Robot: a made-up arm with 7 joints.
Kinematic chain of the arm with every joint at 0, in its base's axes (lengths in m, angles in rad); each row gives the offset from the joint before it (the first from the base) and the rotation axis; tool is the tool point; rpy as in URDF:
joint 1: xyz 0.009 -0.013 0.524 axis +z
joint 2: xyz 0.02 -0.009 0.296 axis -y
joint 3: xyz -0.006 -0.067 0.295 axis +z
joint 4: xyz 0 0.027 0.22 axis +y
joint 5: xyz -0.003 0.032 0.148 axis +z
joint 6: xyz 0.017 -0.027 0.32 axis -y
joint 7: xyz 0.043 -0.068 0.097 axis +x
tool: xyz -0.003 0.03 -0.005 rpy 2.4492 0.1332 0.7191
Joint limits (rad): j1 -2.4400..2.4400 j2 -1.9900..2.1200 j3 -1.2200..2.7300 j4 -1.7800..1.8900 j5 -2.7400..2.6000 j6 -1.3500..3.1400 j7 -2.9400..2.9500
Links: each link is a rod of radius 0.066 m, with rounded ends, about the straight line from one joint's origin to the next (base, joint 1, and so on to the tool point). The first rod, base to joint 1, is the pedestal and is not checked.
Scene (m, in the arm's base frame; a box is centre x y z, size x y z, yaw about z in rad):
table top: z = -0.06
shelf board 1: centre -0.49 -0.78 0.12 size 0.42 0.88 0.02 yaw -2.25
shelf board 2: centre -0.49 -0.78 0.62 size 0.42 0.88 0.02 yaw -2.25
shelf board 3: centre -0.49 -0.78 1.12 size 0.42 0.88 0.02 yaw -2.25
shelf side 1: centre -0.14 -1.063 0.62 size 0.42 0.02 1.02 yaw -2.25
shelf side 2: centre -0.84 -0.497 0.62 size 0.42 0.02 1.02 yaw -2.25
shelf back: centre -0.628 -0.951 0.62 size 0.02 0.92 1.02 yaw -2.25
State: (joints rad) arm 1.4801 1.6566 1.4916 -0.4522 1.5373 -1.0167 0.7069
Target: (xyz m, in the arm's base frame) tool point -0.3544 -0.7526 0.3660
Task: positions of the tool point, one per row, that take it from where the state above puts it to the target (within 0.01 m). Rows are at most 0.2 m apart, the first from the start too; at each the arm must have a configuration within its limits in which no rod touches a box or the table.
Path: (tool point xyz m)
1: 0.2236 -0.9395 0.4929
2: 0.3063 -0.8891 0.4754
3: 0.3843 -0.8264 0.4755
4: 0.2179 -0.8344 0.4555
5: 0.0549 -0.7844 0.4244
6: -0.0830 -0.6799 0.3910
7: -0.1774 -0.5333 0.3660
8: -0.2206 -0.6134 0.3640
9: -0.2659 -0.6780 0.3659
10: -0.3113 -0.7250 0.3679
11: -0.3544 -0.7526 0.3660

